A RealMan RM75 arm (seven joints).
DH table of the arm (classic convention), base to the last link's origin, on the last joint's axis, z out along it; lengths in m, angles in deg. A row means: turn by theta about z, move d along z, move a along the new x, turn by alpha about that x. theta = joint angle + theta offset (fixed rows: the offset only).
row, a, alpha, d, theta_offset
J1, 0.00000, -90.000, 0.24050, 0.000
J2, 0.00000, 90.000, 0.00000, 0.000
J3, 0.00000, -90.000, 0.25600, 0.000
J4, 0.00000, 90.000, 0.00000, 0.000
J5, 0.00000, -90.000, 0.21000, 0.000
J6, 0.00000, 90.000, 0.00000, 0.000
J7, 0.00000, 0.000, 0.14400, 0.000
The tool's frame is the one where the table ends.
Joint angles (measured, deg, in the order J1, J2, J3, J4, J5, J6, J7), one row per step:
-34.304 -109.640 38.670 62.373 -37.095 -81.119 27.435
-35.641 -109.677 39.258 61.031 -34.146 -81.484 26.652
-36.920 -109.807 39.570 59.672 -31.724 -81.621 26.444
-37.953 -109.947 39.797 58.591 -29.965 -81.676 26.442
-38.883 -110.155 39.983 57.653 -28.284 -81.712 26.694
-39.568 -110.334 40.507 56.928 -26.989 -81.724 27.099
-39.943 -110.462 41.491 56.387 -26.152 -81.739 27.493
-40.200 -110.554 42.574 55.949 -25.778 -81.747 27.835
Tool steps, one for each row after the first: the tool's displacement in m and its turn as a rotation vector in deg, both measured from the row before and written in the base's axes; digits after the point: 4 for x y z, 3 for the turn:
0.0000 0.0024 -0.0064 -2.127 1.525 1.344
0.0005 0.0025 -0.0060 -1.794 1.311 0.739
0.0010 0.0022 -0.0049 -1.398 1.003 0.336
0.0009 0.0017 -0.0048 -1.374 1.086 0.099
0.0010 0.0012 -0.0046 -1.414 1.169 -0.215
0.0008 0.0004 -0.0046 -1.489 1.170 -0.369
0.0013 0.0003 -0.0043 -1.341 0.877 -0.497

